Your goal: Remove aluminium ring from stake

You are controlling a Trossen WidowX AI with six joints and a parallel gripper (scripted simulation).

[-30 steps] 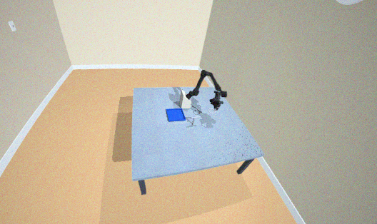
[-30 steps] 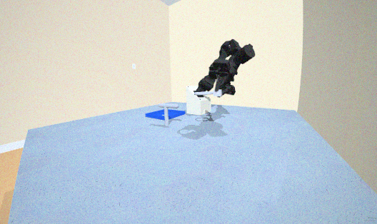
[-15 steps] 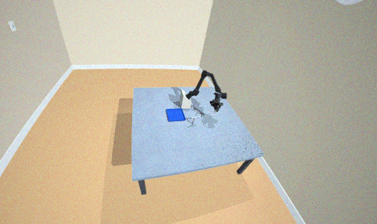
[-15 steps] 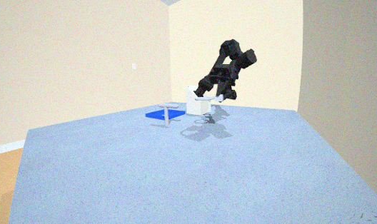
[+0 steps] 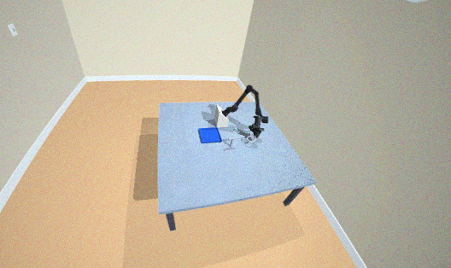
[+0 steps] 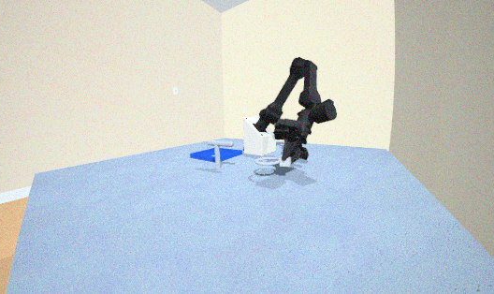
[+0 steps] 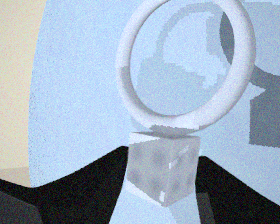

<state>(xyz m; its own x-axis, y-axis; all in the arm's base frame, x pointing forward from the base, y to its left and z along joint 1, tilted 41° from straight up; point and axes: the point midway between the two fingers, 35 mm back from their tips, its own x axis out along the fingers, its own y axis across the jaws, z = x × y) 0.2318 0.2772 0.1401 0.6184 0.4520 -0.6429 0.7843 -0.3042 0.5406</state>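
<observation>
Right now the aluminium ring is 4 cm to the right of my gripper tip and 1 cm ahead of it. The rest, counted from my gripper tip: blue tray: 44 cm to the right, 7 cm behind, 4 cm below.
</observation>
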